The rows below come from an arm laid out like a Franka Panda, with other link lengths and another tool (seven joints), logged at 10 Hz.
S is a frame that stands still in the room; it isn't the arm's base.
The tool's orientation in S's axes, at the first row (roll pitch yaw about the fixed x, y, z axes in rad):
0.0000, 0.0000, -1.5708
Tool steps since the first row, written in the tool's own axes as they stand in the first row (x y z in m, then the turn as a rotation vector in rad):
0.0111, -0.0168, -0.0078, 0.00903, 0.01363, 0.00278
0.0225, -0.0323, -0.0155, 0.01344, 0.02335, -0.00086
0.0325, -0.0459, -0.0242, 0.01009, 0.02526, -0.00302
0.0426, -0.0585, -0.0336, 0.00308, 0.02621, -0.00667
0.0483, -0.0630, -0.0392, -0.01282, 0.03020, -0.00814
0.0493, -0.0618, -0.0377, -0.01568, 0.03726, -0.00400
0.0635, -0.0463, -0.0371, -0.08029, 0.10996, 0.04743
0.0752, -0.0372, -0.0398, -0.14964, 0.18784, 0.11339
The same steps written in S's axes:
-0.0168, -0.0111, -0.0078, 0.01363, -0.00903, 0.00278
-0.0323, -0.0225, -0.0155, 0.02335, -0.01344, -0.00086
-0.0459, -0.0325, -0.0242, 0.02526, -0.01009, -0.00302
-0.0585, -0.0426, -0.0336, 0.02621, -0.00308, -0.00667
-0.0630, -0.0483, -0.0392, 0.03020, 0.01282, -0.00814
-0.0618, -0.0493, -0.0377, 0.03726, 0.01568, -0.00400
-0.0463, -0.0635, -0.0371, 0.10996, 0.08029, 0.04743
-0.0372, -0.0752, -0.0398, 0.18784, 0.14964, 0.11339

